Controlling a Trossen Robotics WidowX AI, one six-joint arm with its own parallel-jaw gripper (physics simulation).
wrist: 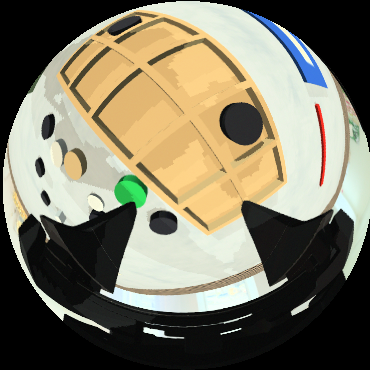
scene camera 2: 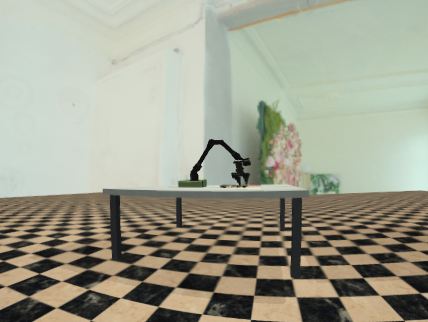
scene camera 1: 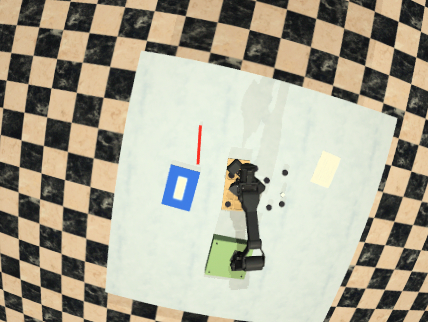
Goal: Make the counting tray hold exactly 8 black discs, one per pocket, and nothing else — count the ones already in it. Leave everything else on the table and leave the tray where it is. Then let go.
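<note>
The tan pocketed tray holds two black discs: one in the end pocket nearest the arm's base, one in the same row, second pocket from the far end. The other pockets in the wrist view look empty. Beside the tray lie loose black discs and another partly behind the left finger. My gripper is open and empty, low over the tray's far end; the arm hides part of the tray in scene camera 1.
A green disc lies against the tray's side, near the left fingertip. A tan disc, cream discs and a small grey piece lie beyond. A blue frame, red stick and cream sheet lie farther out.
</note>
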